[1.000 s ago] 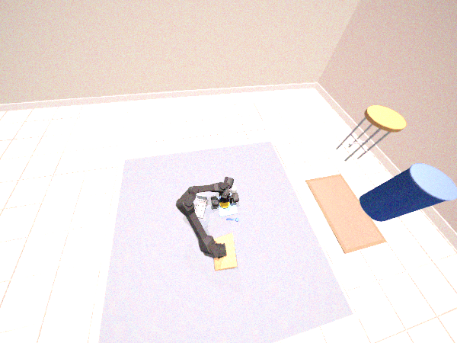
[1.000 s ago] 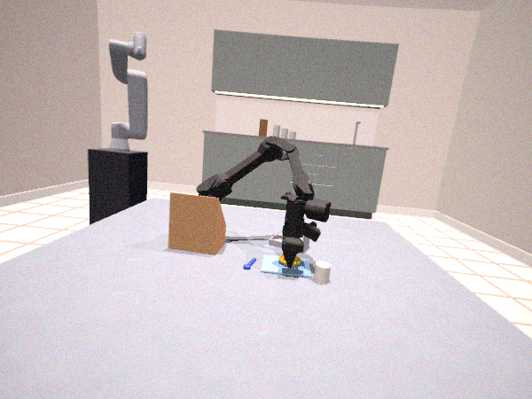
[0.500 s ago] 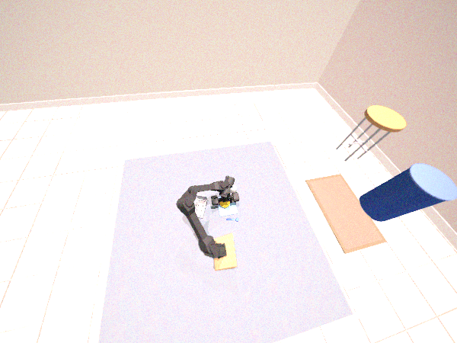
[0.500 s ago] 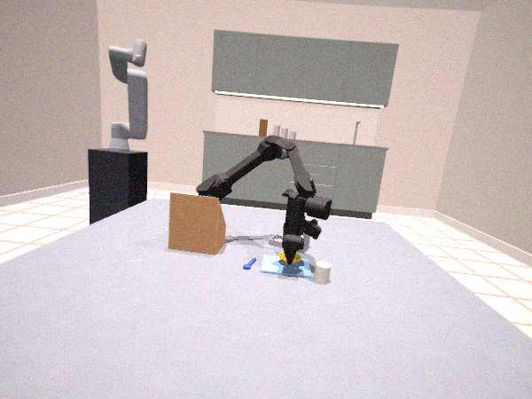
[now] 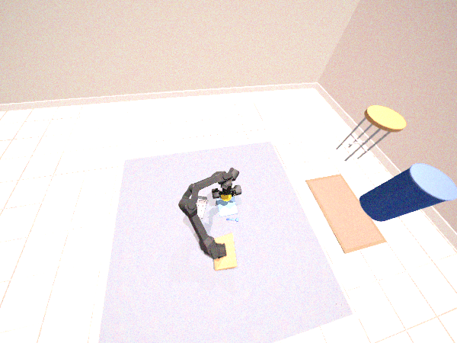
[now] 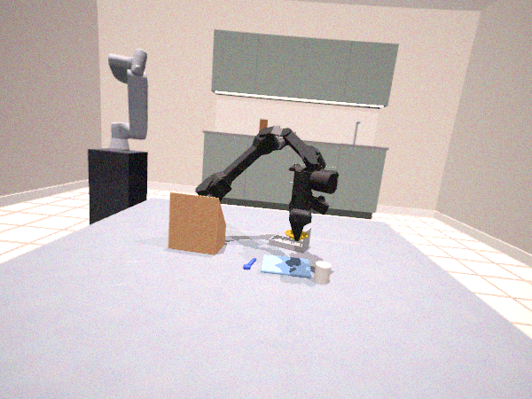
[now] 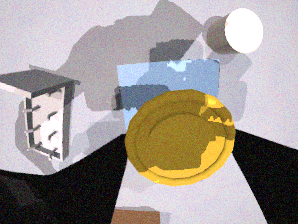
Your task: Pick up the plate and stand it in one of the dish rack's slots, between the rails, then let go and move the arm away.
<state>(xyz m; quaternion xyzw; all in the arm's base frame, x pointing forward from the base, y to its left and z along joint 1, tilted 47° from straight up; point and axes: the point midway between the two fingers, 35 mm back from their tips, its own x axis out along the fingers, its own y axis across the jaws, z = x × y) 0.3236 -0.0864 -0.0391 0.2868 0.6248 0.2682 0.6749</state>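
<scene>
Now: the grey dish rack 19 cm to the left of my gripper tip, 7 cm below it and 1 cm behind it. From my gripper tip the other things lie so: cream cup (8 cm to the right, 8 cm ahead, 7 cm below); then white-blue board (9 cm below, 2 cm behind); then yellow plate (1 cm above).
</scene>
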